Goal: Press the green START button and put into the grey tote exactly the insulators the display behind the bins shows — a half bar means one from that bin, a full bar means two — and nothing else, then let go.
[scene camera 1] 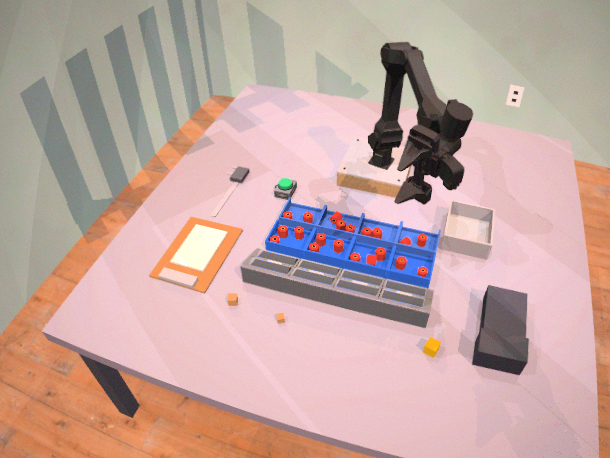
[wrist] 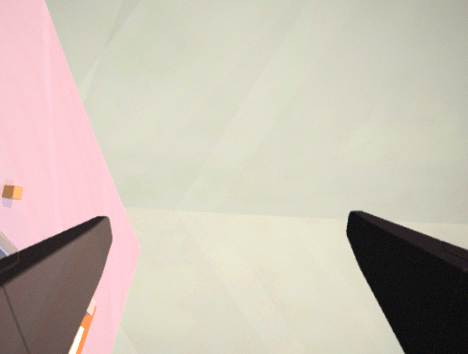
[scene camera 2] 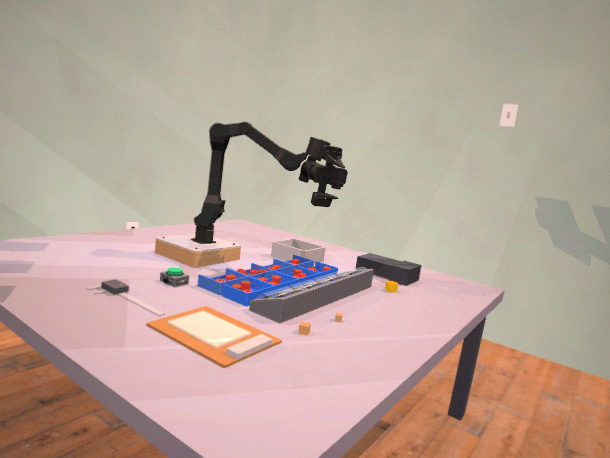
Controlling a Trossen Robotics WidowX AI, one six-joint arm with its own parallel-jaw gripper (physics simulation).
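My gripper (scene camera 1: 401, 184) (scene camera 2: 339, 181) (wrist: 231, 225) is open and empty, high above the table near the tote. The green START button (scene camera 1: 285, 183) (scene camera 2: 175, 271) stands on its small housing left of the bins. The blue bins (scene camera 1: 349, 248) (scene camera 2: 235, 298), two rows of compartments, hold many red insulators, some upright and some lying. The grey display (scene camera 1: 335, 300) (scene camera 2: 325, 298) lies along the bins, with four dark windows; no lit bars can be made out. The grey tote (scene camera 1: 466, 247) (scene camera 2: 312, 253) stands beside the bins; no insulator shows in it in scene camera 1.
A black block (scene camera 1: 502, 327) (scene camera 2: 389, 268) and a yellow cube (scene camera 1: 432, 347) (scene camera 2: 391, 286) stand on the table. Two small orange cubes (scene camera 1: 232, 299) (scene camera 2: 304, 328) (wrist: 12, 192) lie before the display. An orange clipboard (scene camera 1: 212, 270) (scene camera 2: 165, 326) and a dark caliper-like tool (scene camera 1: 239, 174) (scene camera 2: 115, 286) lie left.
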